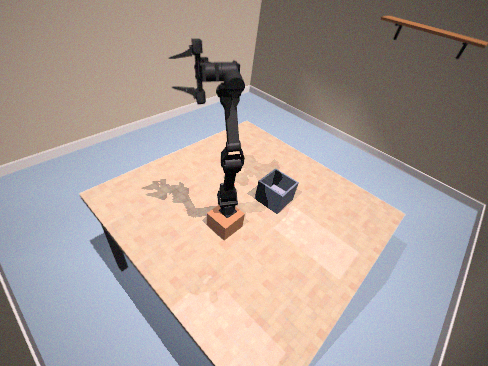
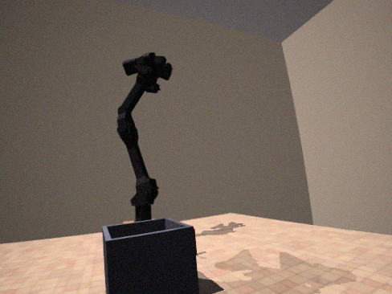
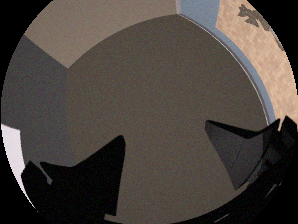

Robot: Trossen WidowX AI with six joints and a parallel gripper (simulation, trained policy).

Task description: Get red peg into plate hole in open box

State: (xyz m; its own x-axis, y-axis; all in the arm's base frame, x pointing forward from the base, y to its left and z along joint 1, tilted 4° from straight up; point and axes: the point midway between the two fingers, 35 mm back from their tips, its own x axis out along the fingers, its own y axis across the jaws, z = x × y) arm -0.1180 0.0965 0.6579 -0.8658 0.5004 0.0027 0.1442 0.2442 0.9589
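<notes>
The red peg is 700 mm below my gripper tip and 340 mm ahead of it. The rest, counted from my gripper tip: pale plate (700 mm below, 510 mm ahead, 170 mm to the right).
</notes>
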